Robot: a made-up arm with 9 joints. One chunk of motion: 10 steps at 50 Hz.
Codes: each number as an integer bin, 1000 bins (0 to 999) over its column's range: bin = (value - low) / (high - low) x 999, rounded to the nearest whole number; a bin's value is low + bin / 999 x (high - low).
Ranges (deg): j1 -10..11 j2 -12..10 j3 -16..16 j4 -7..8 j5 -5..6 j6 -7..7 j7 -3..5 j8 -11..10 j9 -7..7
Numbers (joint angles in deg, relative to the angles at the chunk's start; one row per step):
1: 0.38 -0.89 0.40 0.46 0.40 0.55 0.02 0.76 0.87
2: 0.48 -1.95 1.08 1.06 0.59 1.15 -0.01 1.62 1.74
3: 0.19 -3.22 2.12 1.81 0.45 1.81 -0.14 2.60 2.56
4: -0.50 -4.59 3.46 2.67 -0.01 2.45 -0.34 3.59 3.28
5: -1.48 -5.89 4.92 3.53 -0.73 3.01 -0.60 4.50 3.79
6: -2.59 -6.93 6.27 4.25 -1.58 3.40 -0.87 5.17 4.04
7: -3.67 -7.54 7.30 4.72 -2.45 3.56 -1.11 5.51 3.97
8: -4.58 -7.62 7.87 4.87 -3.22 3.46 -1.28 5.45 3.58
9: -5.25 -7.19 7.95 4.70 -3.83 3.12 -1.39 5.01 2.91
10: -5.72 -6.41 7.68 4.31 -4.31 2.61 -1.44 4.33 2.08
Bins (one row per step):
1: 494 504 512 497 490 539 377 559 562
2: 499 456 533 537 508 582 373 600 624
3: 485 399 566 587 495 629 357 647 682
4: 452 336 608 644 453 674 332 694 734
5: 405 277 653 701 388 714 300 737 770
6: 353 230 695 749 311 742 266 769 788
7: 301 203 727 781 232 754 236 785 783
8: 258 199 745 791 162 746 215 783 755
9: 226 218 748 779 106 722 201 762 707
10: 204 254 739 753 63 686 195 729 648

